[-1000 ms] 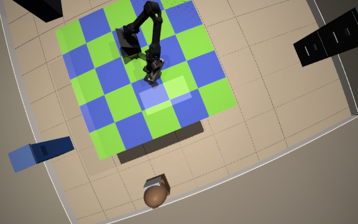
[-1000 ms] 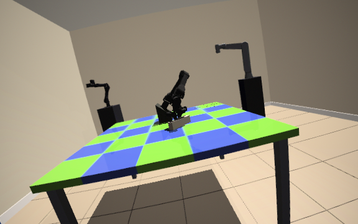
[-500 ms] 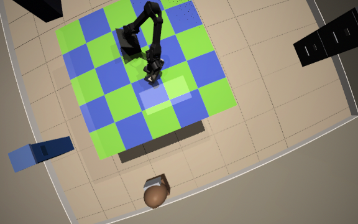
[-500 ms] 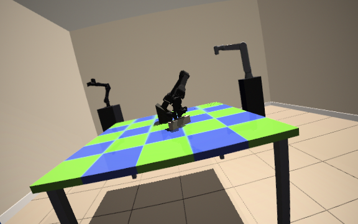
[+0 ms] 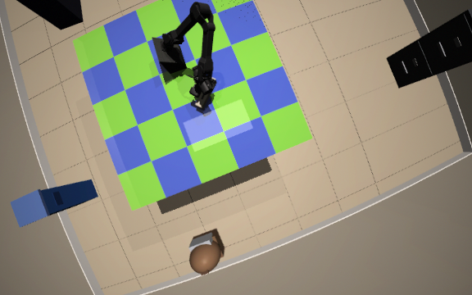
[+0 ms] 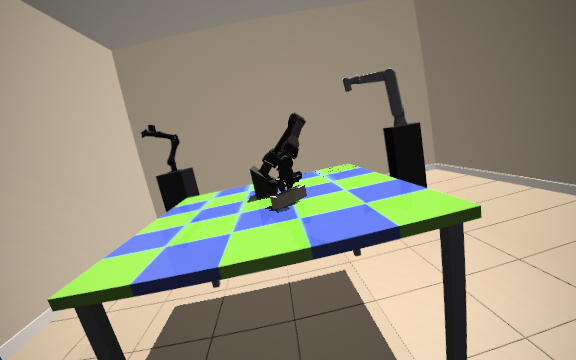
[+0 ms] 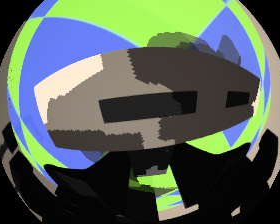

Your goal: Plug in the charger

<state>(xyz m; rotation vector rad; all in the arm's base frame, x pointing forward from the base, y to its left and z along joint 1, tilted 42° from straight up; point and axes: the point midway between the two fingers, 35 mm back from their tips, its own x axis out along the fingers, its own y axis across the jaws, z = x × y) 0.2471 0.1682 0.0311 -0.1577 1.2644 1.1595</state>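
The two-prong charger is 1 cm to the left of my gripper tip, 1 cm ahead of it and 1 cm above it.
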